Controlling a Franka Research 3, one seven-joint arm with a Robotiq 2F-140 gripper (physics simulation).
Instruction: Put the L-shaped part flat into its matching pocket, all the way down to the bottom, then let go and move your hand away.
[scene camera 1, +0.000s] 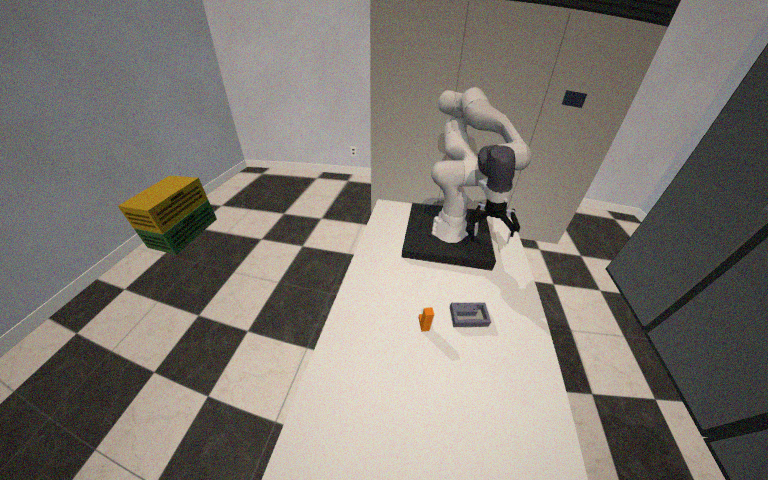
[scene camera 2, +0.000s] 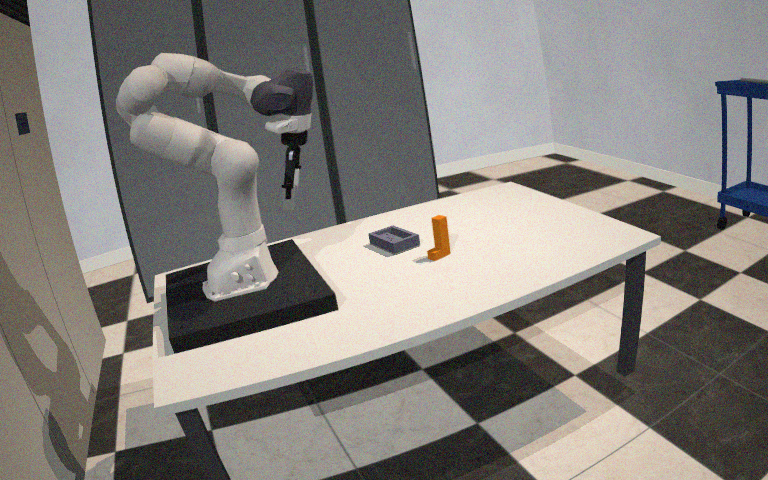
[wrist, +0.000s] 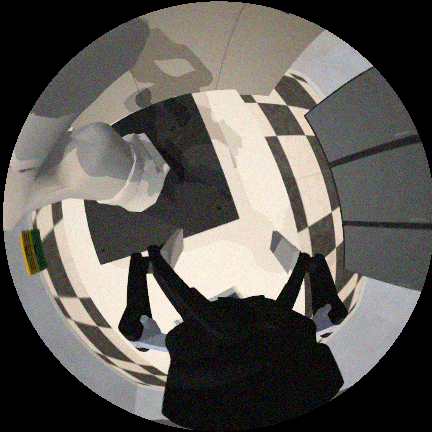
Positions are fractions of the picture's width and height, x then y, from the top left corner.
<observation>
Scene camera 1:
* grey pocket block: 0.60, 0.66
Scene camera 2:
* gripper: 0.38, 0.42
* orange L-shaped part: 0.57, 0.47, on the table
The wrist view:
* gripper: 0.53, 0.55
</observation>
